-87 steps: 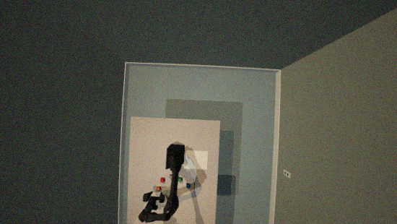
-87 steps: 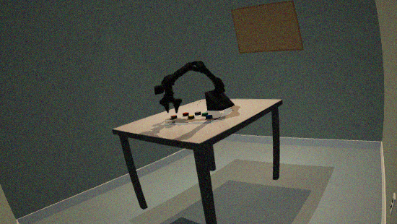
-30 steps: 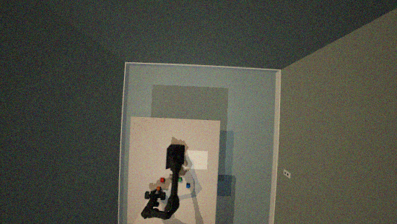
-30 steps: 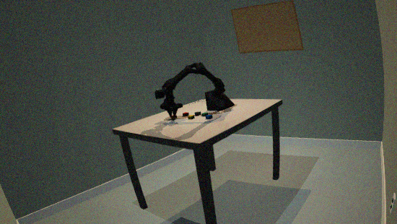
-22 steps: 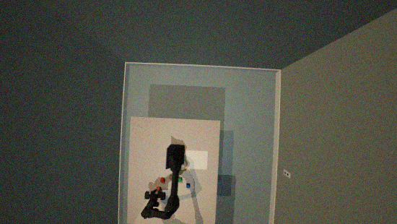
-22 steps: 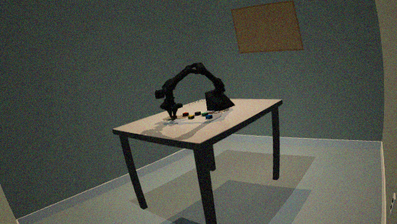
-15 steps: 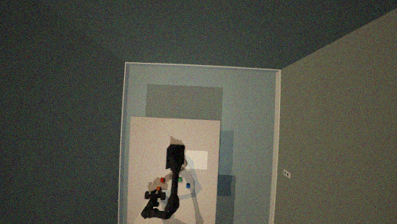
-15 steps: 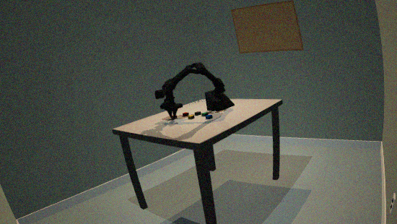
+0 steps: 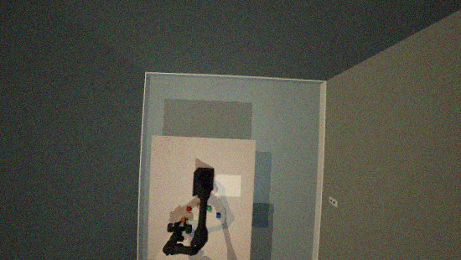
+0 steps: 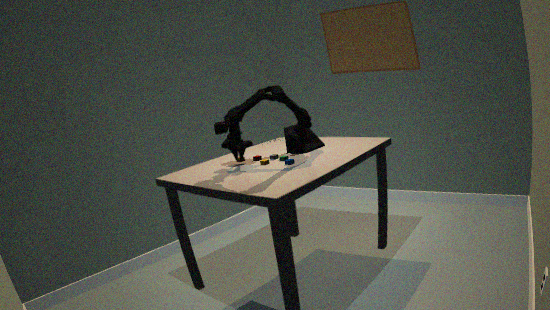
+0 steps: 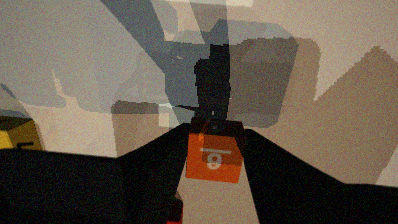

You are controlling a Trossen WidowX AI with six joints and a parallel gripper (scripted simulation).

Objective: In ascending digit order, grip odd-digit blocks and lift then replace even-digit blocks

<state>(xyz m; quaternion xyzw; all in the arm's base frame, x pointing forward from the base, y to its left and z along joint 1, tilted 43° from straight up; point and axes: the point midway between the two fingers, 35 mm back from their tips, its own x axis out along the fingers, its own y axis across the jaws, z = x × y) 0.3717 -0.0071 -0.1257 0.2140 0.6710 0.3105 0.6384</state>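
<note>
My gripper tip is now 150 mm to the right of the yellow block, 50 mm past it and 10 mm above it. Round my gripper tip: orange block: 10 mm behind; grey block: 150 mm behind, 100 mm to the left, 10 mm below; red block: 100 mm behind, 20 mm to the left, 10 mm below.
</note>
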